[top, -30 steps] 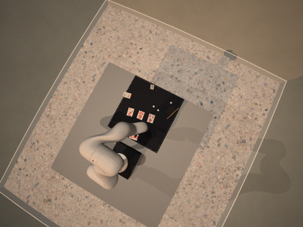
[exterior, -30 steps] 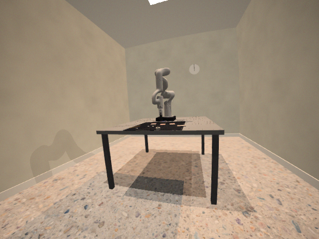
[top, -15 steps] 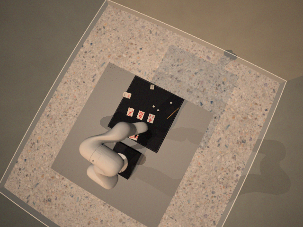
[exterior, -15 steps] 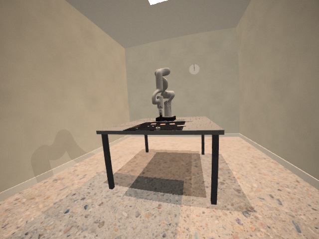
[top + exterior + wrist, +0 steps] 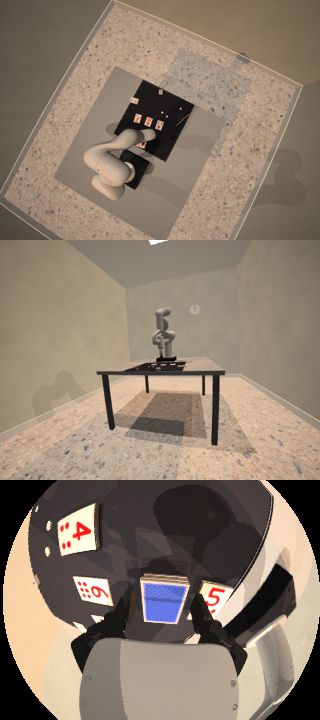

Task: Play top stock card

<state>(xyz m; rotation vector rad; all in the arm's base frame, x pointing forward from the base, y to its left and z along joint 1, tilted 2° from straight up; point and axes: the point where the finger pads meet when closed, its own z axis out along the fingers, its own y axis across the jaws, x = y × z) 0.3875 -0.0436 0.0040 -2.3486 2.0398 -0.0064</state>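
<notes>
Right now the red 5 card is 90 mm behind my hand, 20 mm to the left of it and 40 mm below it. Also, from my hand: black card cloth: 190 mm ahead, 60 mm below; thin wooden stick: 300 mm ahead, 260 mm to the right, 50 mm below; small block: 470 mm ahead, 50 mm to the left, 30 mm below.
</notes>
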